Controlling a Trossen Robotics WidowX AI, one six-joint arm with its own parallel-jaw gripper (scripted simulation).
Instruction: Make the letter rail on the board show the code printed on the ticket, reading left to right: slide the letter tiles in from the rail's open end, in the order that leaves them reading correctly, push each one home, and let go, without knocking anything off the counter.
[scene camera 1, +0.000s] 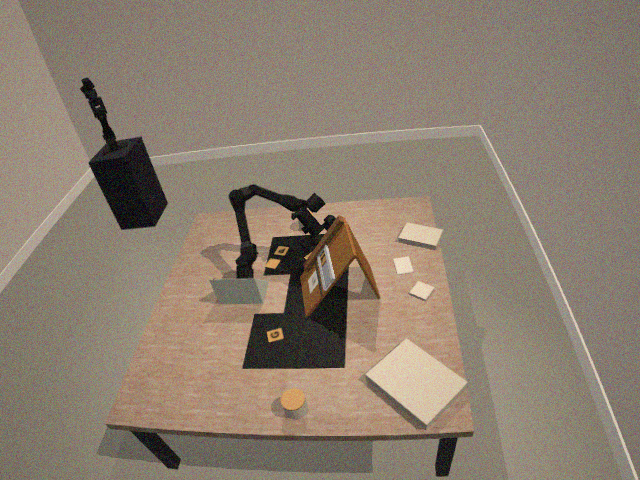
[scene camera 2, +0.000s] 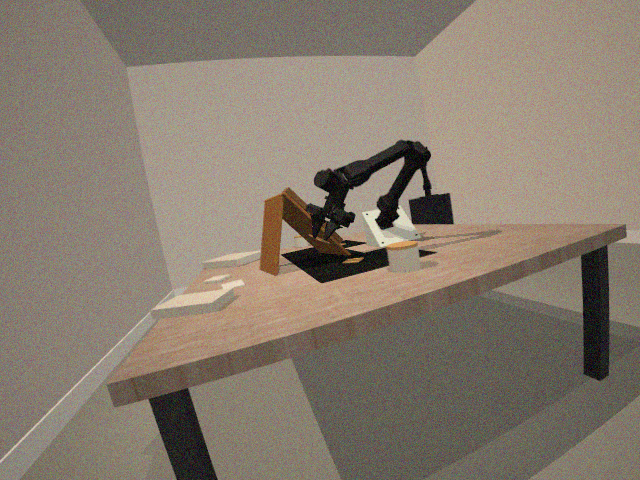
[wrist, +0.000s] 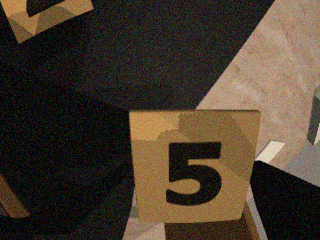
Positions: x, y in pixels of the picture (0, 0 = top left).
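Labels:
An orange tile is in my gripper (scene camera 2: 319, 239), and the gripper holds it.

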